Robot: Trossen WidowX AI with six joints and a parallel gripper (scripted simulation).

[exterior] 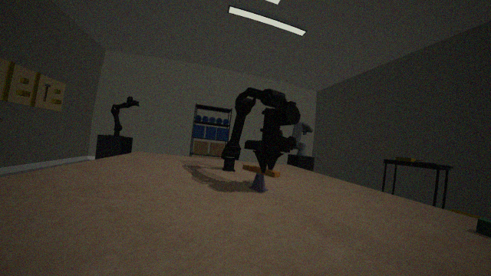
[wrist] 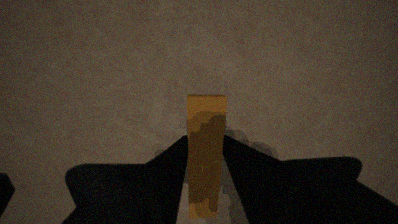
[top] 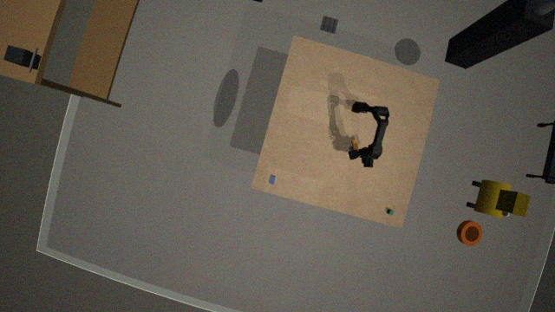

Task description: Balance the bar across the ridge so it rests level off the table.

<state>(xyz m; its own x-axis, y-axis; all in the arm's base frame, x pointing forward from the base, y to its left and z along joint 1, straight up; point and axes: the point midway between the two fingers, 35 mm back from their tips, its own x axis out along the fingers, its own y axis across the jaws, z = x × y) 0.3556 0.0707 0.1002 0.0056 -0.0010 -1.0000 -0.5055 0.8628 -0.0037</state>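
Now: the bar 20 mm behind my gripper tip and 10 mm to the right of it. From my gripper tip the other things lie so: small blue block (570 mm to the right, 380 mm ahead, 60 mm below); then ridge (20 mm behind, 10 mm to the right, 10 mm below); then small green block (430 mm to the left, 380 mm ahead, 50 mm below).
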